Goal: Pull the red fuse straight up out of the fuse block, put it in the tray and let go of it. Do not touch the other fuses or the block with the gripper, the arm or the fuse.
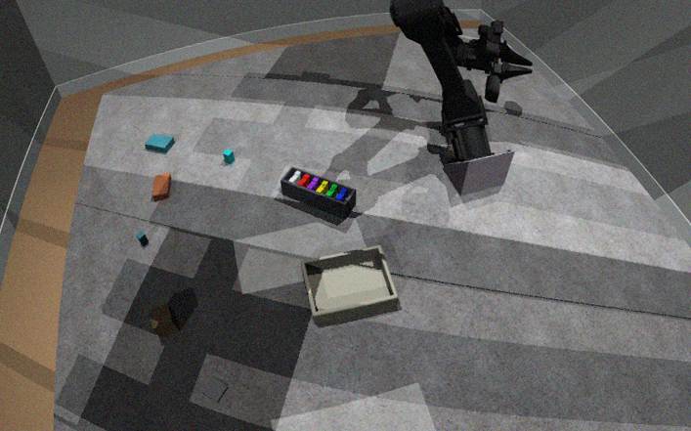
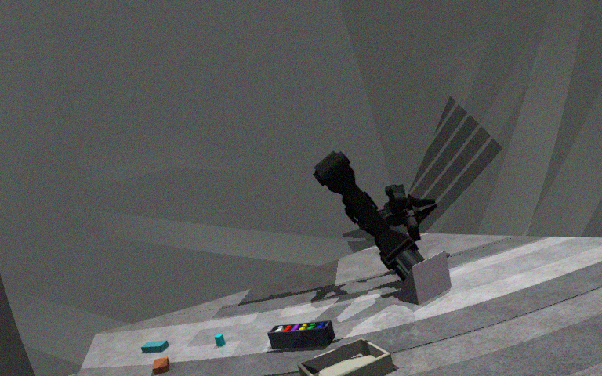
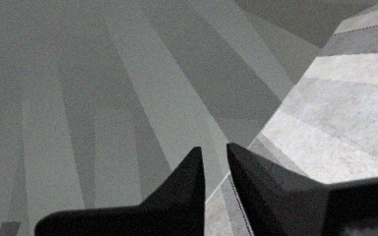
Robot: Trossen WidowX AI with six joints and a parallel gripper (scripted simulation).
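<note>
The red fuse is 510 mm ahead of my gripper tip, 120 mm to the left of it and 160 mm below it. Round my gripper tip: yellow fuse 480 mm ahead, 140 mm to the left, 160 mm below; blue fuse 450 mm ahead, 160 mm to the left, 160 mm below; green fuse 470 mm ahead, 150 mm to the left, 160 mm below.
</note>
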